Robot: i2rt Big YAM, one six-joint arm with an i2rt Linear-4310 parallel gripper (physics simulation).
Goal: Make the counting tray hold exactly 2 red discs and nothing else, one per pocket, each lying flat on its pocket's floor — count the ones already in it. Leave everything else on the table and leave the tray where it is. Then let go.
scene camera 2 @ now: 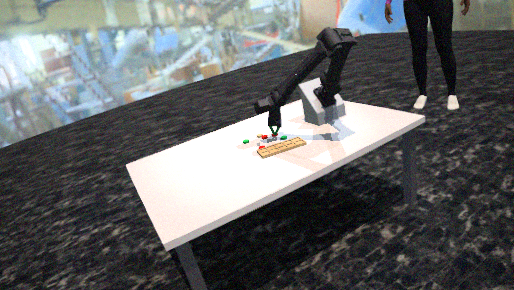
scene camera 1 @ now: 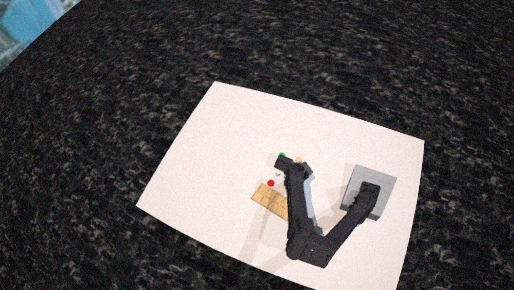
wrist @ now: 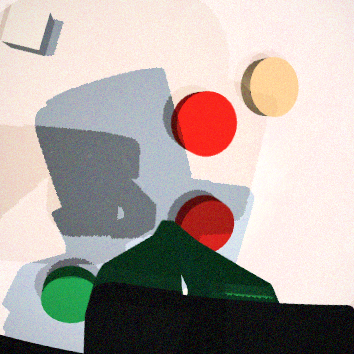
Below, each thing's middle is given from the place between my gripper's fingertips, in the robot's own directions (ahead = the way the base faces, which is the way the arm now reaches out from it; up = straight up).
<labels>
My hand is 8 cm to the left of the tan disc (wrist: 269, 86), 4 cm short of it and 1 cm above it. The rest, counted from my hand: tan counting tray (scene camera 1: 264, 195) (16 cm to the left, 7 cm ahead).
</labels>
